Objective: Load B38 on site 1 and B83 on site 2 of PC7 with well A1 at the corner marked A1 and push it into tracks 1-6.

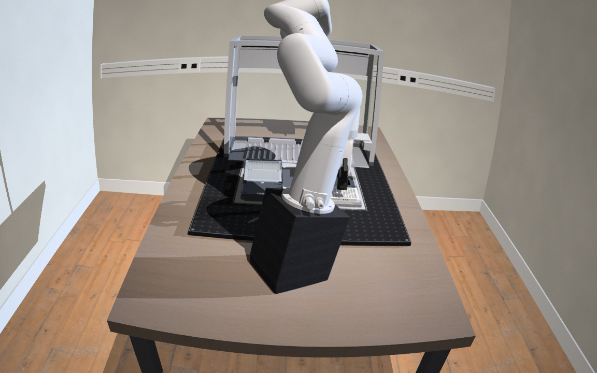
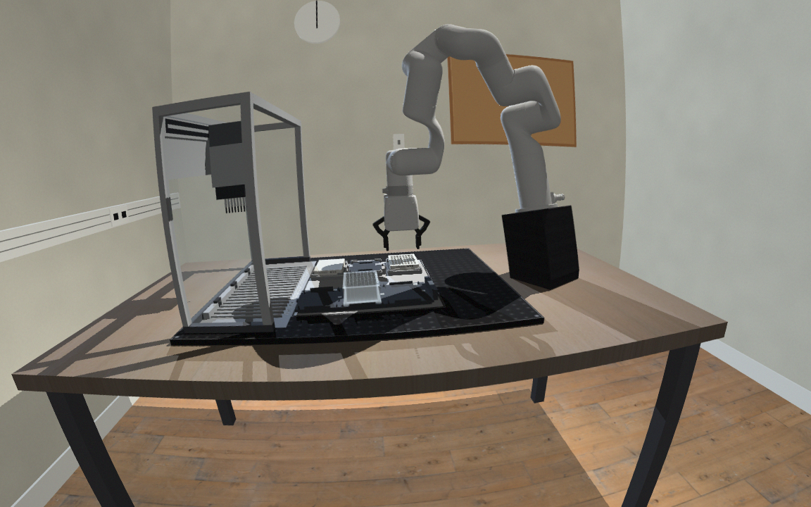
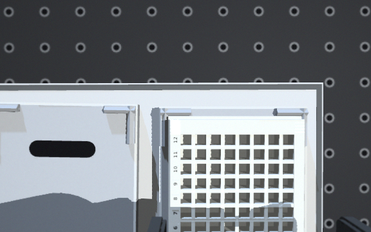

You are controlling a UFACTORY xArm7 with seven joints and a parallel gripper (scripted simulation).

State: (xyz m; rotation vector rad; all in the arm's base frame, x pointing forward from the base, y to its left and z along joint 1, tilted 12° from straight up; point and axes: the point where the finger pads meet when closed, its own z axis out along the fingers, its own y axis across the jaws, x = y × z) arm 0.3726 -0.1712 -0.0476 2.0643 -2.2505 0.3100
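The 96-well plate B38 lies 5 cm below my hand. Also, from my hand: plate carrier PC7 (14 cm ahead, 24 cm to the left, 5 cm below); then nest S1 (6 cm below); then nest S2 (11 cm ahead, 1 cm to the right, 6 cm below).
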